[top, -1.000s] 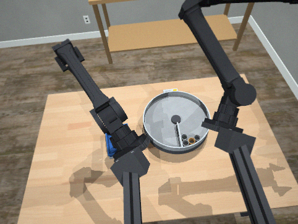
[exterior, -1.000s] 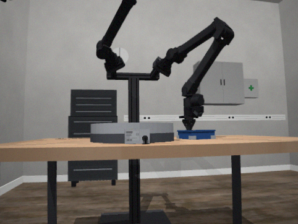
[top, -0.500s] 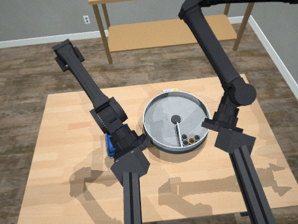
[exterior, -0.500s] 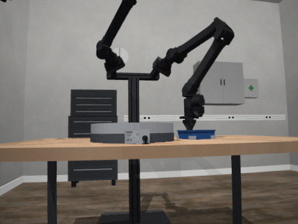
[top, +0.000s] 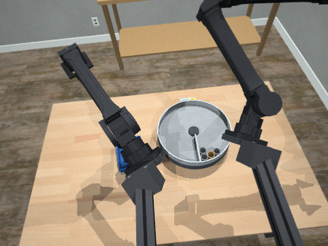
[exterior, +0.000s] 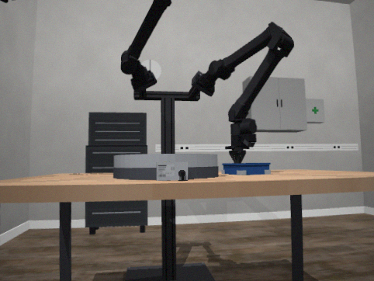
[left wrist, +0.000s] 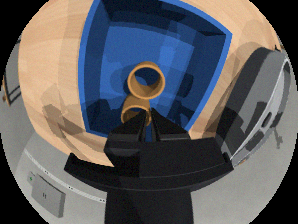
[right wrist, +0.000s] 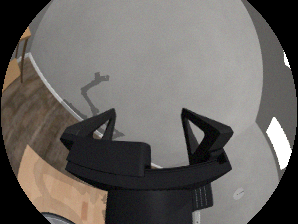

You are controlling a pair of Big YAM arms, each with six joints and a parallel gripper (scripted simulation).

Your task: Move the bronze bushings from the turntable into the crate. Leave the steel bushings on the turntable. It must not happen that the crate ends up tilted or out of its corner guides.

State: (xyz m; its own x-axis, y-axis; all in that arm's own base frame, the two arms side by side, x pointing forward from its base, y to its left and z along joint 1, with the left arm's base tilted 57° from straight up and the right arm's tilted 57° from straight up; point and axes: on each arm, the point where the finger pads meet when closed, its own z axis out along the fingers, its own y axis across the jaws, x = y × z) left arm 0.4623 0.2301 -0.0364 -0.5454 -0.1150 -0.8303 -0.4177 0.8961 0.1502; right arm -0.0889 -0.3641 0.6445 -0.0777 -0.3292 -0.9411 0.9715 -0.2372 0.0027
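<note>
The blue crate lies 4 cm ahead of my left hand, 2 cm to the left of it and 1 cm below it.
</note>
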